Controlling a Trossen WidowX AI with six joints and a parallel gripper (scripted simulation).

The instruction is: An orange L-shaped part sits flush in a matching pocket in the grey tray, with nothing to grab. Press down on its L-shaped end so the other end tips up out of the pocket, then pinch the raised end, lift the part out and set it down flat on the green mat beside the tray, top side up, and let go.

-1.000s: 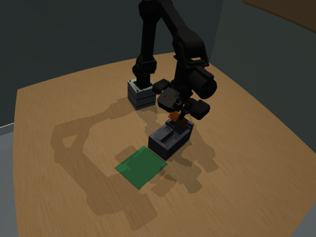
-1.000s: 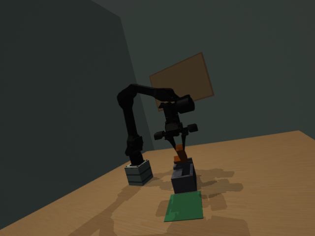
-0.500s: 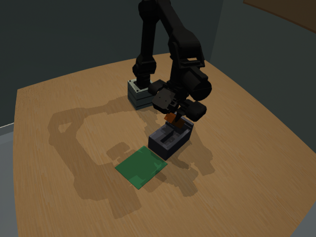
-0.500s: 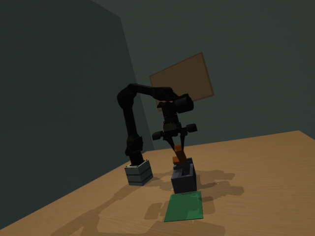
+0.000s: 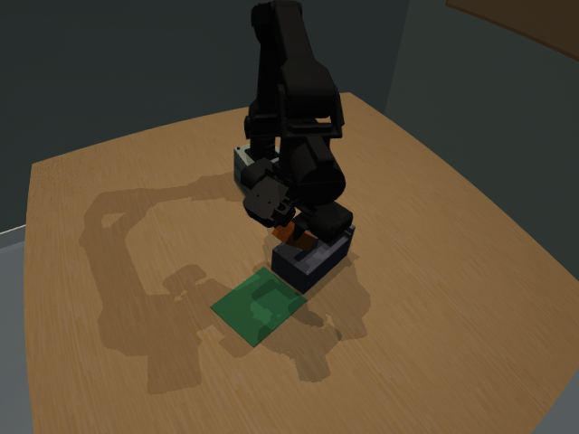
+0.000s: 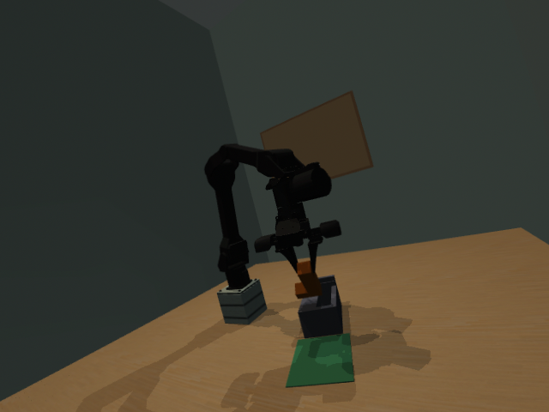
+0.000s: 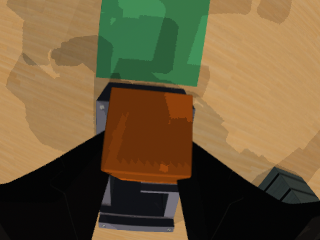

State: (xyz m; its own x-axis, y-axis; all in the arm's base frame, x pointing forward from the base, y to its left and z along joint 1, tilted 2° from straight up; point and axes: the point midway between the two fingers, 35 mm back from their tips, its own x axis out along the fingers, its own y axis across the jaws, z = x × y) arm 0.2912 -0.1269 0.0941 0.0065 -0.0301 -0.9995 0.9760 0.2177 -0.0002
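My gripper tip is 1 cm short of the green mat, 6 cm to the left of it and 17 cm above it. From my gripper tip the other things lie so: orange L-shaped part (2 cm behind, 3 cm to the left, 3 cm below).
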